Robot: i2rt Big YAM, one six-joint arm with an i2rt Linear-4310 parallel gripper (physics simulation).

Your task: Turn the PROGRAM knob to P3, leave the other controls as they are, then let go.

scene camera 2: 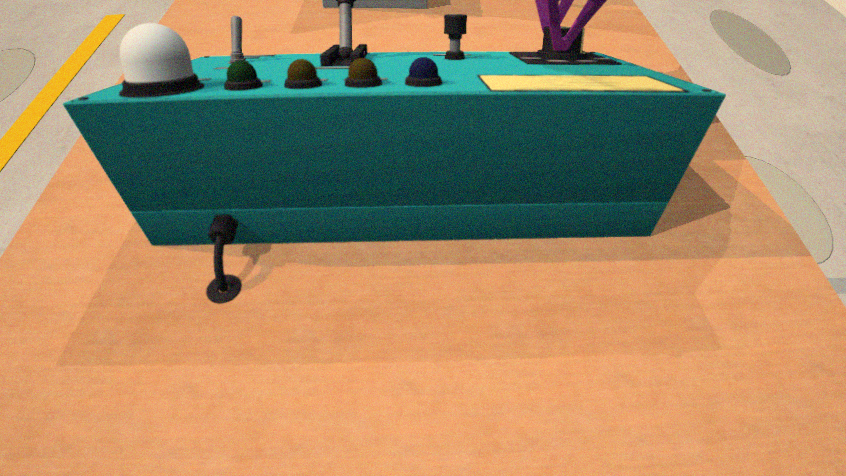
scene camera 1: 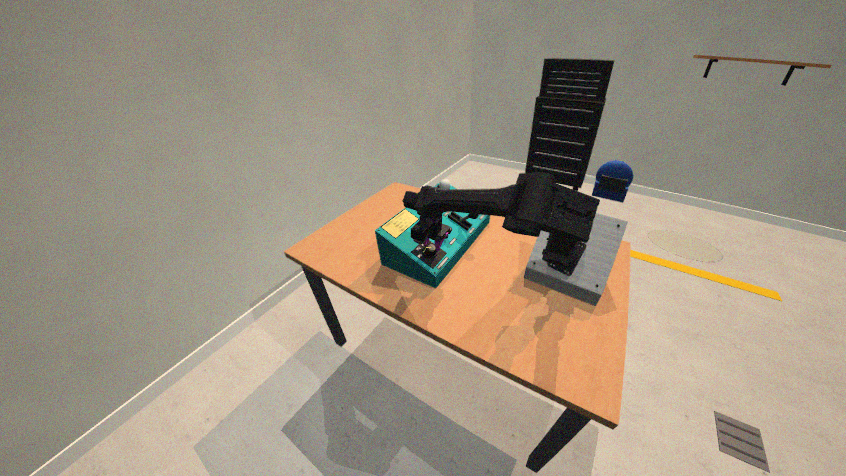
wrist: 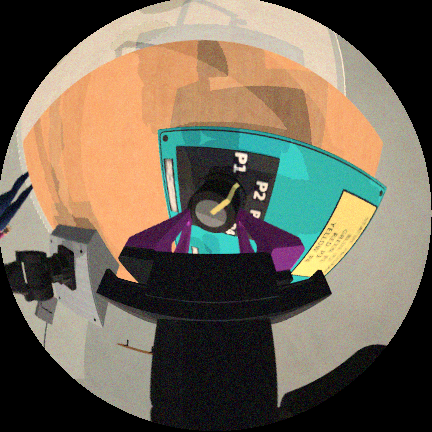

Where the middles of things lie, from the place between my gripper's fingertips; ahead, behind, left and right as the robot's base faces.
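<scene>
My hand 16 cm to the left of the teal console point(scene camera 2: 385, 146), 11 cm short of it.
</scene>
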